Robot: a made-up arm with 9 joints.
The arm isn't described. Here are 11 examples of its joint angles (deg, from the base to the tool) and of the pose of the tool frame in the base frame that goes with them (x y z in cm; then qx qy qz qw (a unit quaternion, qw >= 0)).
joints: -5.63 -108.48 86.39 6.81 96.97 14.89 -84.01 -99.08 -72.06
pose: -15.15 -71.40 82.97 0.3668 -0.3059 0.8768 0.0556
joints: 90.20 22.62 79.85 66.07 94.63 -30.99 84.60 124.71 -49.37
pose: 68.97 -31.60 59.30 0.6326 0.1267 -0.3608 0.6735
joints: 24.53 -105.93 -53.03 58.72 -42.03 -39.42 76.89 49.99 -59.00
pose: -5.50 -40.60 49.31 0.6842 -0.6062 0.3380 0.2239
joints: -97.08 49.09 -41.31 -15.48 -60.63 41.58 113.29 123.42 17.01
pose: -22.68 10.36 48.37 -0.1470 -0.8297 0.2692 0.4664
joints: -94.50 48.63 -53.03 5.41 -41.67 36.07 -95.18 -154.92 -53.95
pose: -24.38 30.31 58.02 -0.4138 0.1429 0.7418 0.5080
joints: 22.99 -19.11 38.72 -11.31 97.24 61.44 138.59 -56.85 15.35
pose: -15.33 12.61 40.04 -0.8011 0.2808 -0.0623 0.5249
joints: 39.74 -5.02 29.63 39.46 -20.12 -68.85 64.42 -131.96 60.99
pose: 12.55 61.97 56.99 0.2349 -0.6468 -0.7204 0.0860
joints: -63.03 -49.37 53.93 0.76 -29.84 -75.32 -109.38 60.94 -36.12
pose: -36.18 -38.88 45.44 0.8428 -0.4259 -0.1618 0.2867
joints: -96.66 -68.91 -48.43 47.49 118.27 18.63 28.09 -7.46 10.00
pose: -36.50 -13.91 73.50 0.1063 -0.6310 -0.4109 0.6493
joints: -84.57 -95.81 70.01 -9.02 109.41 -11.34 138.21 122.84 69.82
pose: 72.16 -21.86 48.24 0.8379 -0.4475 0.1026 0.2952
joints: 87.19 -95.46 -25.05 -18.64 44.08 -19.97 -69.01 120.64 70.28
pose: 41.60 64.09 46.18 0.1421 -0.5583 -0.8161 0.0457
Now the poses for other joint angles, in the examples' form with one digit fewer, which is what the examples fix.
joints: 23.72 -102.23 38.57 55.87 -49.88 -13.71 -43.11 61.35 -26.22
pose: 66.7 29.1 35.1 0.263 0.813 -0.094 0.511
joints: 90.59 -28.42 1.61 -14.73 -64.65 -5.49 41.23 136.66 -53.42
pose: 33.0 2.1 13.3 -0.849 -0.131 0.146 0.491
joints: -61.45 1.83 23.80 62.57 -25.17 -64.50 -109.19 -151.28 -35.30
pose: -0.5 49.3 108.9 -0.089 0.021 0.320 0.943
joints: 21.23 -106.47 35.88 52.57 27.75 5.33 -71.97 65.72 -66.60
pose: 2.5 -3.5 -7.1 -0.476 0.568 -0.504 0.443
